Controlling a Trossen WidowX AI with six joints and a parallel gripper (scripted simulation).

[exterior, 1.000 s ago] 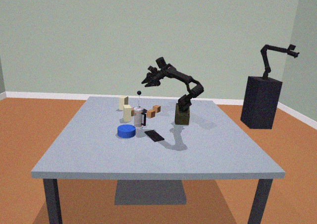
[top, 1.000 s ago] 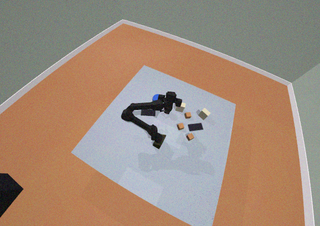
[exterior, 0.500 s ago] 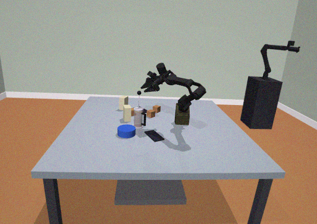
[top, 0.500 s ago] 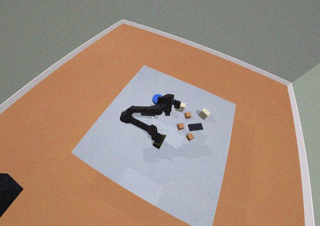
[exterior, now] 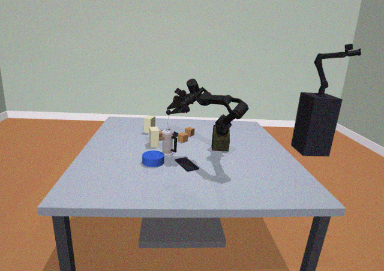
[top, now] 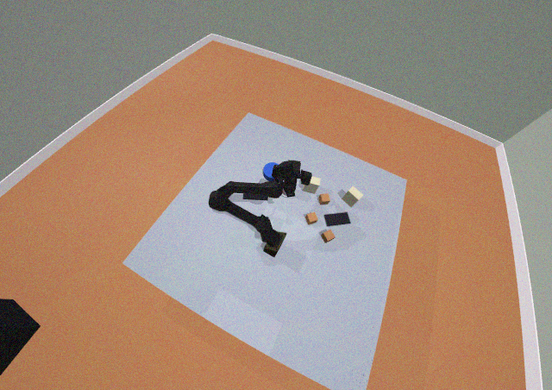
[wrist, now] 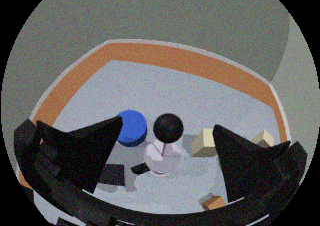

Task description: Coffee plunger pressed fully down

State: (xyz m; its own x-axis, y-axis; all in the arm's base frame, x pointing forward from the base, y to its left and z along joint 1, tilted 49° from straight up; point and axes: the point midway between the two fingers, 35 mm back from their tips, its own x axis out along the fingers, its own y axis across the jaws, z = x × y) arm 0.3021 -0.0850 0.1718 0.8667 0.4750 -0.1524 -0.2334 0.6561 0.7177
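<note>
Right now my gripper tip is 14 cm above the glass coffee press, 1 cm to the right of it and 1 cm past it.
</note>
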